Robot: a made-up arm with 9 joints. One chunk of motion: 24 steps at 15 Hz.
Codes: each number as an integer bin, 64 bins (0 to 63) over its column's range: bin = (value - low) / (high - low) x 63, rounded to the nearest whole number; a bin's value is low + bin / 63 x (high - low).
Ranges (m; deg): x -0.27..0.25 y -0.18..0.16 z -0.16..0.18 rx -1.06..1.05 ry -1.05..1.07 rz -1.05..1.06
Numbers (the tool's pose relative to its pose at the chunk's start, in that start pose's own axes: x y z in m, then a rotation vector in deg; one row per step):
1: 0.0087 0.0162 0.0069 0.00 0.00 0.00
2: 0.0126 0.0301 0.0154 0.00 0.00 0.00
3: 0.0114 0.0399 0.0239 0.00 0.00 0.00
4: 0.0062 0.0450 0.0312 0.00 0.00 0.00
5: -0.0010 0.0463 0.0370 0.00 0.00 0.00
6: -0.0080 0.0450 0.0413 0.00 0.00 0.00
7: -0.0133 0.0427 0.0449 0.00 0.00 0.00
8: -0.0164 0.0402 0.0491 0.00 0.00 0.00
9: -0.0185 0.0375 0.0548 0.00 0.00 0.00
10: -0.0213 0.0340 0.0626 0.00 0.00 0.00
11: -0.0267 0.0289 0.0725 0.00 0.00 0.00
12: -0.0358 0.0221 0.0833 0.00 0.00 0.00
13: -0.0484 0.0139 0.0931 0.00 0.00 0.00
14: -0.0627 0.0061 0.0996 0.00 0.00 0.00
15: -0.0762 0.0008 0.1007 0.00 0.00 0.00
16: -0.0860 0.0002 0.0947 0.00 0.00 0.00
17: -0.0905 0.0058 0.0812 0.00 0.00 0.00
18: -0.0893 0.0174 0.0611 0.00 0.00 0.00
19: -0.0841 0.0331 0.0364 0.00 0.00 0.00
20: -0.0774 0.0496 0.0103 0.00 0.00 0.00
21: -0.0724 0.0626 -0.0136 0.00 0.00 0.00
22: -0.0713 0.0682 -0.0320 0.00 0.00 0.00
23: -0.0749 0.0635 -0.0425 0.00 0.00 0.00
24: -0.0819 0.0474 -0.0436 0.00 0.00 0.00
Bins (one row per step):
1: 34 36 31 32 31 31
2: 34 39 33 32 31 31
3: 34 41 34 32 31 31
4: 33 42 35 32 31 31
5: 33 42 37 32 31 31
6: 32 42 37 32 31 31
7: 31 41 38 32 31 31
8: 31 41 39 32 31 31
9: 30 40 40 32 31 31
10: 30 40 41 32 31 31
11: 29 39 43 32 31 31
12: 28 37 45 32 31 31
13: 27 36 47 32 31 31
14: 25 34 48 32 31 31
15: 23 34 48 32 31 31
16: 22 33 47 32 31 31
17: 22 34 45 32 31 31
18: 22 37 41 32 31 31
19: 23 39 36 32 31 31
20: 23 43 32 32 31 31
21: 24 45 27 32 31 31
22: 24 46 24 32 31 31
23: 24 45 22 32 31 31
24: 23 42 22 32 31 31

